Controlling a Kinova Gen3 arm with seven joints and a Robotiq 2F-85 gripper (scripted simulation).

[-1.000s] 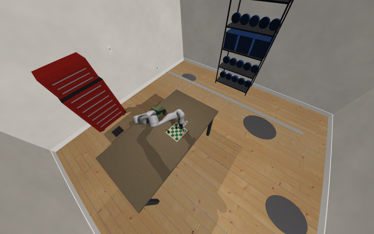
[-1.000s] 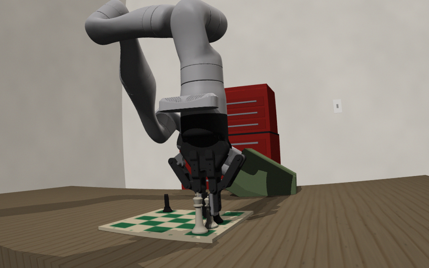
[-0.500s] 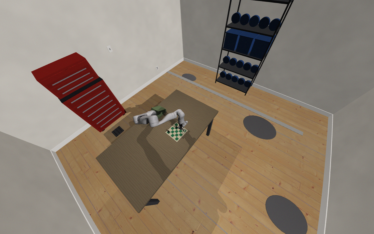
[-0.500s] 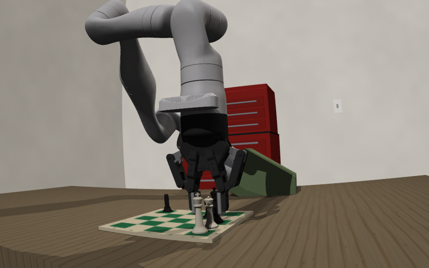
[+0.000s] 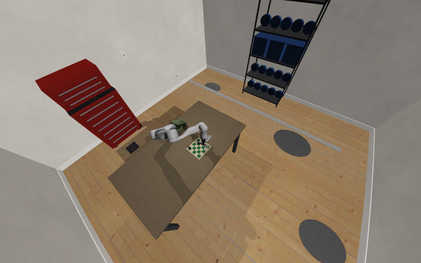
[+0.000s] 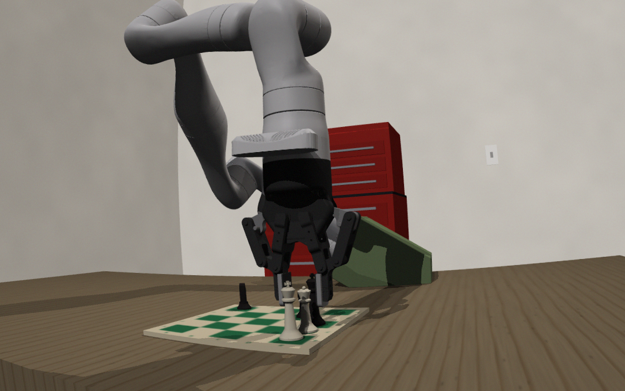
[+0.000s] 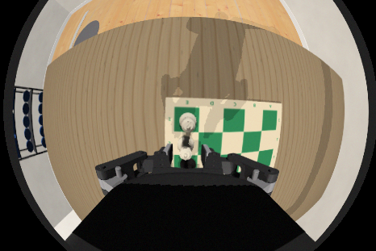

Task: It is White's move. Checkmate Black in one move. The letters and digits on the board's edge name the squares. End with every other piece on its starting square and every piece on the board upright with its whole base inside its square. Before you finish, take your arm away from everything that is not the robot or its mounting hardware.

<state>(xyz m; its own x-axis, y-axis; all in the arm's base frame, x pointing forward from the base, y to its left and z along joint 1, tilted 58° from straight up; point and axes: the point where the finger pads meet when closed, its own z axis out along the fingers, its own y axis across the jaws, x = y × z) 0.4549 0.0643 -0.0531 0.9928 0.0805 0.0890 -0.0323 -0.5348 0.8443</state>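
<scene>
The white queen is 2 cm below my hand. The rest, counted from my hand: black king (3 cm behind, 2 cm below); then white king (4 cm ahead, 2 cm below); then black rook (8 cm behind, 3 cm to the right, 3 cm below).
</scene>
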